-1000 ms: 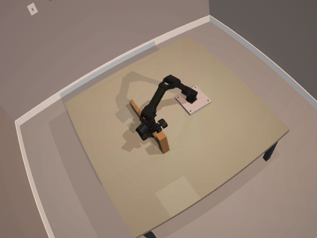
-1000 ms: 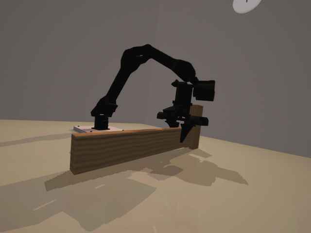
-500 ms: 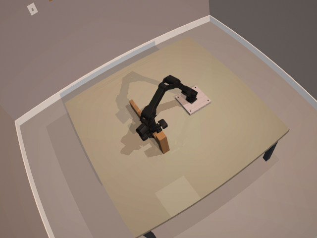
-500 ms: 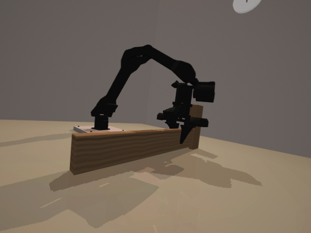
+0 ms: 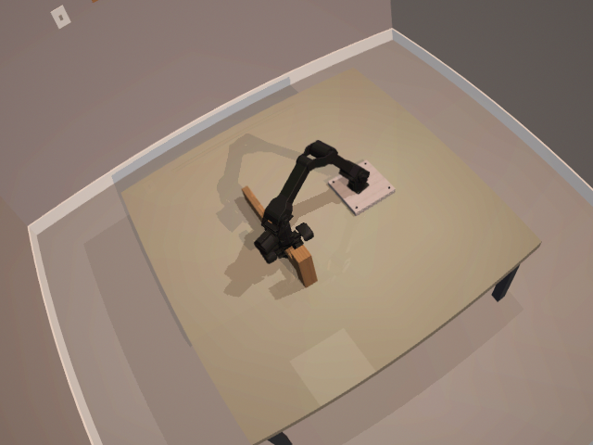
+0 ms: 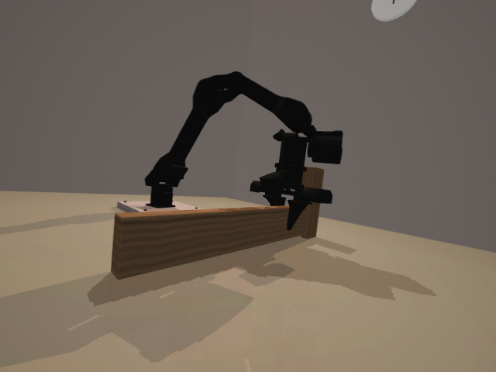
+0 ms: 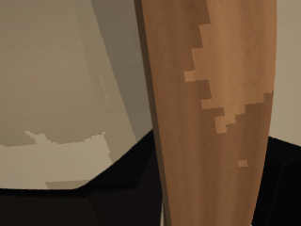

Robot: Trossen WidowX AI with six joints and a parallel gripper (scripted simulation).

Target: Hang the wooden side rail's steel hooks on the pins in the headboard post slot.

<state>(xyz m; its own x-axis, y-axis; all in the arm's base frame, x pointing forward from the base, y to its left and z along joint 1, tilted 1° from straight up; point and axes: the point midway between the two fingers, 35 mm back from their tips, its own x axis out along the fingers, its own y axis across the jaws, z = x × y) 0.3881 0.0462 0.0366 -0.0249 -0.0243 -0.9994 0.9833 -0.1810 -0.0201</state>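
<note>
The headboard post is 20 mm ahead of my gripper tip, 100 mm to the left of it and 50 mm above it.
</note>
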